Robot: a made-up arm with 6 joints.
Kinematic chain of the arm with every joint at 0, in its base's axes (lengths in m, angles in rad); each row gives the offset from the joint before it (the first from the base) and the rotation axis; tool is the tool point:
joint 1: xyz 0 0 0.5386 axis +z
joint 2: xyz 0 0 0 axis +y
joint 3: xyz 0 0 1.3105 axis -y
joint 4: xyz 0 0 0 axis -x
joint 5: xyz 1.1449 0 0 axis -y
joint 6: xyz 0 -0.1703 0 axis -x
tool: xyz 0 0 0
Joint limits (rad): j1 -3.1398..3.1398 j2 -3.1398..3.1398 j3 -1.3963..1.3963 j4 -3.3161..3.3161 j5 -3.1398..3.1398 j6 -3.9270..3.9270
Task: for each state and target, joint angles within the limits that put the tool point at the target. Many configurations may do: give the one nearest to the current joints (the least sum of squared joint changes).
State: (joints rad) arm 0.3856 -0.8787 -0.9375 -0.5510 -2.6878 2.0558
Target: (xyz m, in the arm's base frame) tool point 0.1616 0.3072 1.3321
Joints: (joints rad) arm 1.3818 -0.6506 -0.7493 -0.9359 -2.6878 2.0558
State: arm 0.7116 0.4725 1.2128 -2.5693 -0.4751 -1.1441
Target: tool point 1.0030 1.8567 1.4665
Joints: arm 1.0085 0.8189 0.9303 -2.5492 -0.4751 -1.1441
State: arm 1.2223 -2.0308 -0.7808 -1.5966 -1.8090 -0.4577
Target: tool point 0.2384 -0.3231 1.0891
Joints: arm 2.0783 -1.7046 -0.8857 -1.2646 -1.8090 -0.4577
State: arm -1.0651 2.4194 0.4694 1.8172 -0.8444 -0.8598
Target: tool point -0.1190 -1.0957 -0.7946
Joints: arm -1.7046 1.7182 -0.1671 1.7376 -0.8444 -0.8598
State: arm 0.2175 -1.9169 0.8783 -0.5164 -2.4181 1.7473
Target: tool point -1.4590 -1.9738 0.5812
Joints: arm 0.8660 -1.6223 1.3963 0.1811 -2.4181 1.7473
